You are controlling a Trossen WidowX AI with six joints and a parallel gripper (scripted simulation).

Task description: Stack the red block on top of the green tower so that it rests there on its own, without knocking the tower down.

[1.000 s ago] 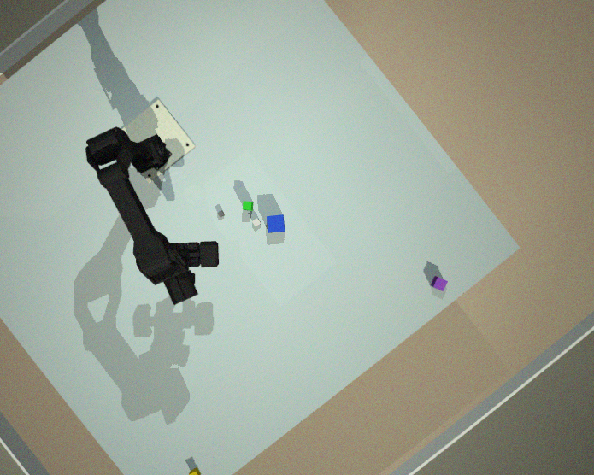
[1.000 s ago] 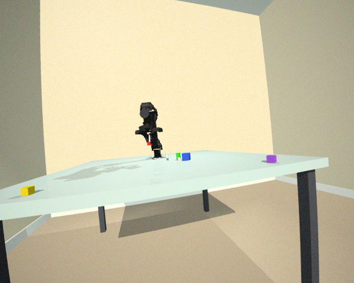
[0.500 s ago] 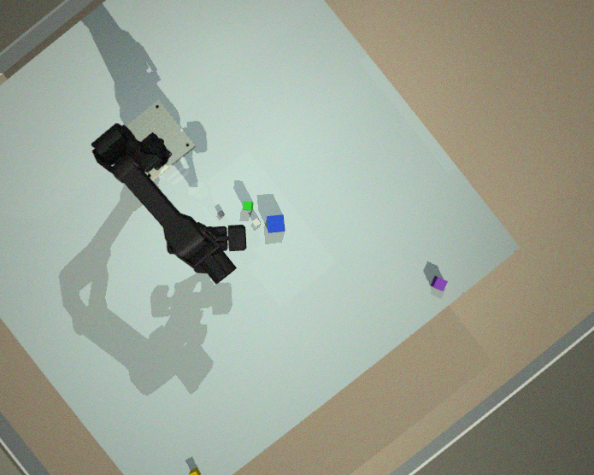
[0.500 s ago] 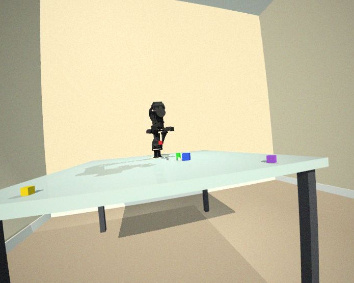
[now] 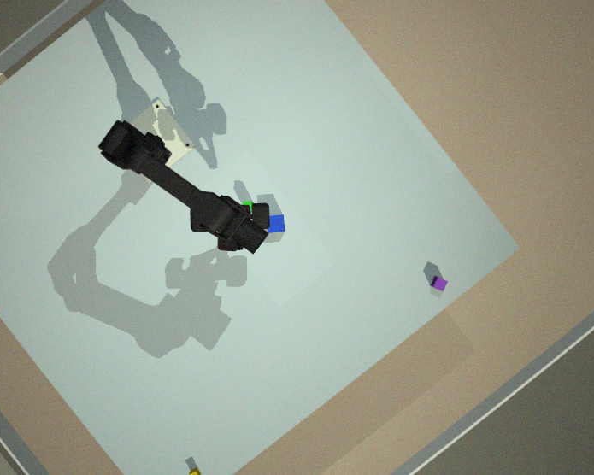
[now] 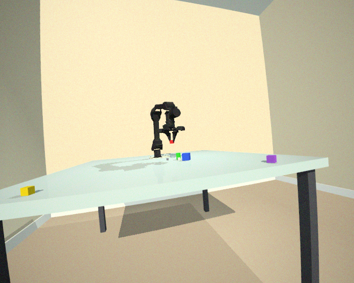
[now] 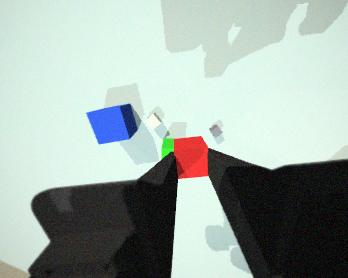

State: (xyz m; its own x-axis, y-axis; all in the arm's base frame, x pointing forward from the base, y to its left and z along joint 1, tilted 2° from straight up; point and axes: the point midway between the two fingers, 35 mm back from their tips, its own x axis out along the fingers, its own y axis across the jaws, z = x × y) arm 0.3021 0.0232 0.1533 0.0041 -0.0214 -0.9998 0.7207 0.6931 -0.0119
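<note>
My gripper tip is now 9 cm above the green block, 4 cm to the right of it and 1 cm past it. Also, from my gripper tip: red block (right at my gripper tip); then small white cube (12 cm below, 4 cm ahead, 3 cm to the left); then small grey cube (12 cm below, 5 cm behind, 2 cm to the right).
</note>
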